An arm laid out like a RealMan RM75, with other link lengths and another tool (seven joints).
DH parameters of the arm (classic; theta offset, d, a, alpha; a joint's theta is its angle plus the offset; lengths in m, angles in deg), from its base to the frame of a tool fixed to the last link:
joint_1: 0 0.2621 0 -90
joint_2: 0 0 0 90
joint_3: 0 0.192 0 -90
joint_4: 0 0 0 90
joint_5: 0 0.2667 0 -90
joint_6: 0 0 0 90
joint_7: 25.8 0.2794 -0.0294 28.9
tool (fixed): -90 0.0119 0 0
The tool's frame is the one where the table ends.
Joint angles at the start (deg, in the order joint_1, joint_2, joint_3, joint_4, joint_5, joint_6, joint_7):
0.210, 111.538, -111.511, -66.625, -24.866, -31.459, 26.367
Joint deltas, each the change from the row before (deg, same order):
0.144, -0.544, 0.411, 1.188, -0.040, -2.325, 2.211
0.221, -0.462, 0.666, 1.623, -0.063, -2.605, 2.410
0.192, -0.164, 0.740, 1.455, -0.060, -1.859, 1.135
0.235, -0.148, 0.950, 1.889, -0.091, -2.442, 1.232
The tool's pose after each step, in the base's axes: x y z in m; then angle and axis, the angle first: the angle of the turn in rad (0 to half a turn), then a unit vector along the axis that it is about. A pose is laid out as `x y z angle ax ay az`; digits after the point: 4 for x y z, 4 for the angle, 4 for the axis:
0.1452 0.4734 -0.0446 1.9017 -0.9149 -0.2861 -0.2848
0.1506 0.4712 -0.0413 1.9074 -0.9246 -0.2718 -0.2669
0.1563 0.4701 -0.0383 1.9087 -0.9294 -0.2634 -0.2586
0.1631 0.4684 -0.0345 1.9095 -0.9348 -0.2542 -0.2480

